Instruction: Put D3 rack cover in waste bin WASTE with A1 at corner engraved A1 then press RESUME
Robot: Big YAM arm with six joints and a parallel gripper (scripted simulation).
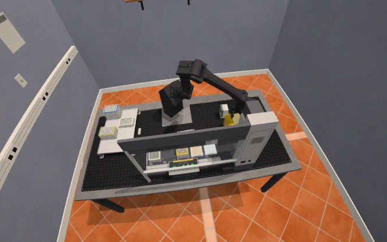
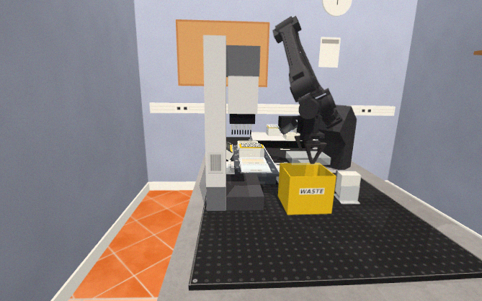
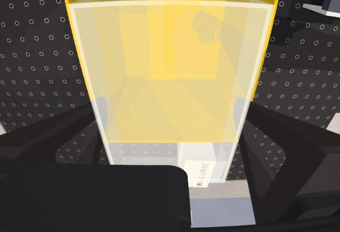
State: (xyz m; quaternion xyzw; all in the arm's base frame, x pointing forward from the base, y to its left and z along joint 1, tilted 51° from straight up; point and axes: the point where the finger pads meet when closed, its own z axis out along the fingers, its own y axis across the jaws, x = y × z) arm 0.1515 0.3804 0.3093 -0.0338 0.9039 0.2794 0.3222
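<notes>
Right now the yellow waste bin is 140 mm below my hand. From my hand the other things lie so: clear cover (right at my hand); then clear plate (210 mm ahead, 190 mm to the right, 120 mm below); then white resume box (160 mm behind, 110 mm to the right, 110 mm below).
</notes>
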